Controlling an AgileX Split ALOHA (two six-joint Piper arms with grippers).
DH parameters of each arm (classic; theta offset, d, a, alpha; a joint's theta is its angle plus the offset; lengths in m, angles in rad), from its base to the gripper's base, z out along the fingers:
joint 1: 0 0.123 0 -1.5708
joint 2: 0.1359 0 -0.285 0
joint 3: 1.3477 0 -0.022 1.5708
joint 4: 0 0.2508 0 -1.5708
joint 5: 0 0 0.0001 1.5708
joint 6: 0 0.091 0 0
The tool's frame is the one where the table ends.
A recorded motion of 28 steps. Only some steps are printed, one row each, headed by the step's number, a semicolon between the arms.
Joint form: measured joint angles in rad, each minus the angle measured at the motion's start. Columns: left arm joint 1, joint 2, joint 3, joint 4, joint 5, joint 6; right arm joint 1, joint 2, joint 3, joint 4, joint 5, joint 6.
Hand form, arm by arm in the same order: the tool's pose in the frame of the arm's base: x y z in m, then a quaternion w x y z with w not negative. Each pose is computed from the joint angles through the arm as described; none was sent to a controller.
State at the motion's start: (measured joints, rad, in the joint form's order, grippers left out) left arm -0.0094 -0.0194 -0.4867 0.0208 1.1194 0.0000; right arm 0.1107 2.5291 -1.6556 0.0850 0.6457 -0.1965
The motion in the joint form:
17: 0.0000 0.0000 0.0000 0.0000 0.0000 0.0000; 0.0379 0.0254 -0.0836 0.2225 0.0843 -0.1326
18: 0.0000 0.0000 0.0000 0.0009 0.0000 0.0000; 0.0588 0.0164 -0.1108 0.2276 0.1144 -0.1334
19: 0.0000 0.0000 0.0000 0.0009 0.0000 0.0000; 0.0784 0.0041 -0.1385 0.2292 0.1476 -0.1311
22: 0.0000 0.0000 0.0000 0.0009 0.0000 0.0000; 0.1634 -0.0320 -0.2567 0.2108 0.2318 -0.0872
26: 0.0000 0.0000 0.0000 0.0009 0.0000 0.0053; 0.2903 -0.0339 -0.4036 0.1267 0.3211 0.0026
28: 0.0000 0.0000 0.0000 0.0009 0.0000 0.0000; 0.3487 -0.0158 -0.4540 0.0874 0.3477 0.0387
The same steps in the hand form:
17: -0.0088 0.0018 0.2688 0.49893 0.00334 0.86660 0.00803; 0.4625 0.0878 0.0085 0.06520 -0.12831 0.98422 0.10293
18: -0.0088 0.0019 0.2688 0.49893 0.00330 0.86659 0.00847; 0.4651 0.0992 0.0185 0.06756 -0.14071 0.98174 0.10869
19: -0.0088 0.0019 0.2688 0.49893 0.00330 0.86659 0.00847; 0.4674 0.1099 0.0303 0.07001 -0.15271 0.97922 0.11359
22: -0.0088 0.0019 0.2688 0.49893 0.00330 0.86659 0.00847; 0.4747 0.1547 0.0748 0.09721 -0.19153 0.96907 0.12153
26: -0.0088 0.0019 0.2688 0.49891 0.00560 0.86658 0.00980; 0.4683 0.2157 0.1107 0.11616 -0.24275 0.95721 0.10646
28: -0.0088 0.0019 0.2688 0.49893 0.00330 0.86659 0.00847; 0.4603 0.2423 0.1137 0.11646 -0.26457 0.95246 0.09622

